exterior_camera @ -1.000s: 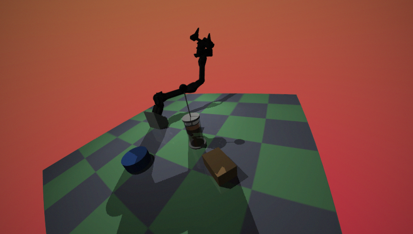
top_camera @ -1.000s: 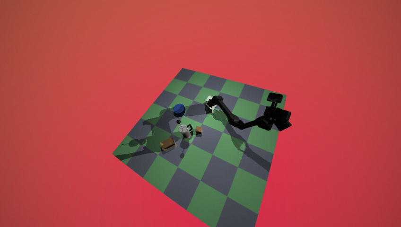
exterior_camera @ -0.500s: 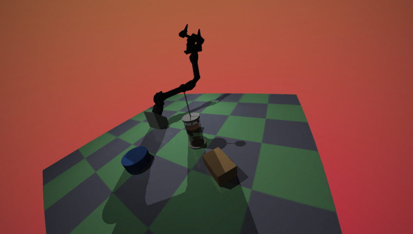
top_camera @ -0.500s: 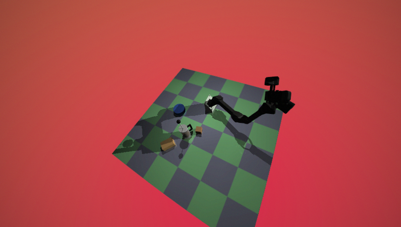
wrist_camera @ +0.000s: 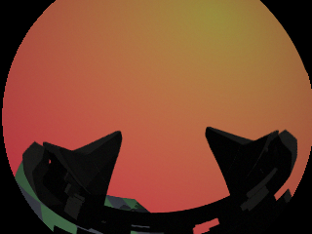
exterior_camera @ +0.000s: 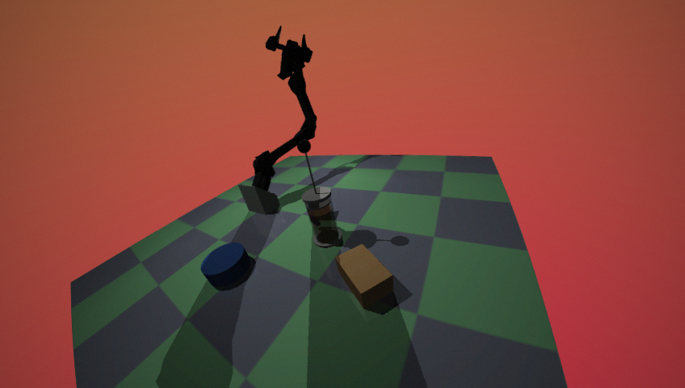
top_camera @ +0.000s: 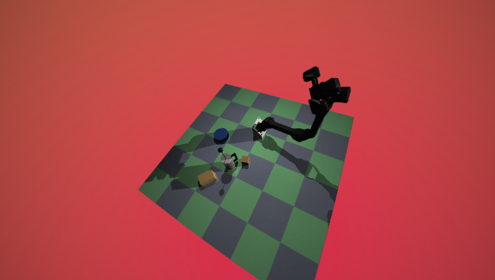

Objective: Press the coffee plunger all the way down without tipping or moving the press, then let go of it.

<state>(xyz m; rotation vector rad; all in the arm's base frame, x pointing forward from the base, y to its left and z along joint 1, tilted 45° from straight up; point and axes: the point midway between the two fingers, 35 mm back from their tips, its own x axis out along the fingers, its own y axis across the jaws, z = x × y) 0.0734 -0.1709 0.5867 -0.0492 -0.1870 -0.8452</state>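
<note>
My gripper tip is now 21 cm short of the coffee press, 37 cm to the left of it and 50 cm above it.
</note>
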